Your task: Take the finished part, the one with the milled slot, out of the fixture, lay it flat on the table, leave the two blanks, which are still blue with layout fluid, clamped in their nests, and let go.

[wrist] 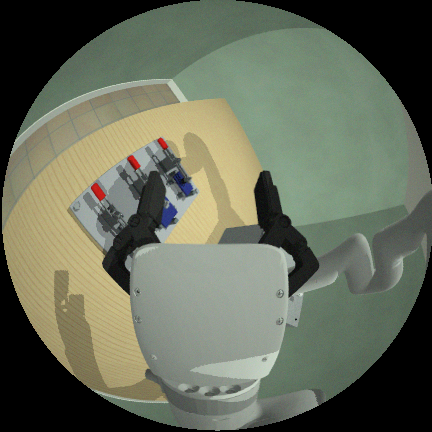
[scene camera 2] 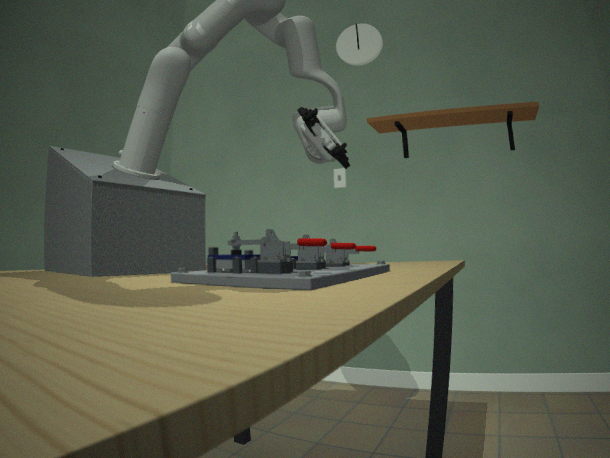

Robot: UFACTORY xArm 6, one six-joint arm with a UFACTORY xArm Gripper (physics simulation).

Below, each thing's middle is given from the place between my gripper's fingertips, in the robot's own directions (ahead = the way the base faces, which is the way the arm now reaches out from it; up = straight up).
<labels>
My gripper is now 27 cm above the fixture plate (scene camera 2: 331,275), 11 cm to the left of it and 1 cm past it.
</labels>
